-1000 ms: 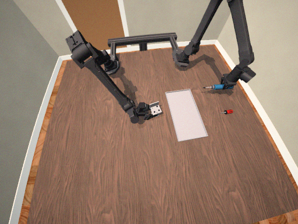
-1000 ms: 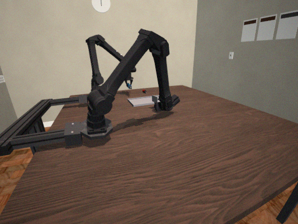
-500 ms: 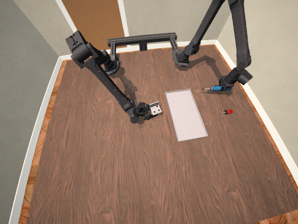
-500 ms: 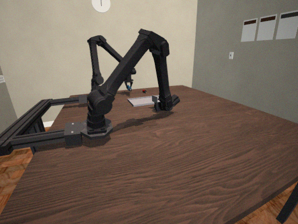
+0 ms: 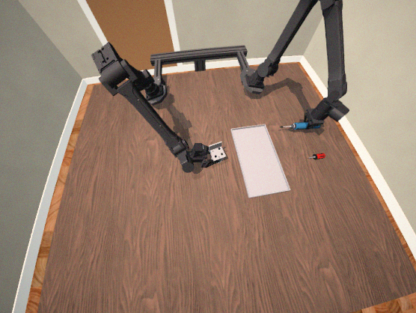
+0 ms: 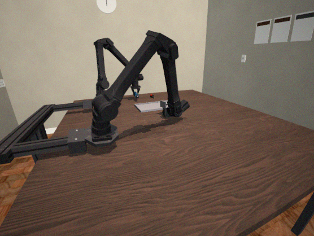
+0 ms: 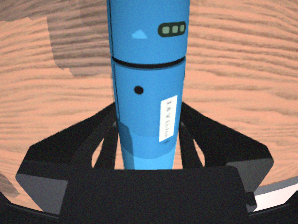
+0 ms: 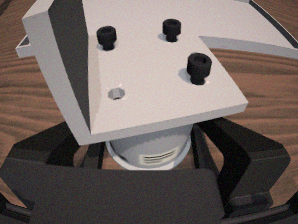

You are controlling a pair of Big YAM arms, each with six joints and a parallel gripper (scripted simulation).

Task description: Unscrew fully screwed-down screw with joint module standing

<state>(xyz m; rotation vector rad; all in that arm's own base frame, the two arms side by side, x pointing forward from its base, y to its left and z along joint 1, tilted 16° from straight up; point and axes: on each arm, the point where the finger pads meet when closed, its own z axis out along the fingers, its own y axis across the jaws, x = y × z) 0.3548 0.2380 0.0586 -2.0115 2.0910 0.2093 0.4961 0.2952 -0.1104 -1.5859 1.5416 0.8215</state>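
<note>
The joint module body is 10 mm above my right hand. From my right hand the other things lie so: bracket (50 mm above); flat tray (230 mm to the left, 30 mm ahead, 20 mm below); small red-handled screwdriver (570 mm to the left, 70 mm ahead, 10 mm below).
</note>
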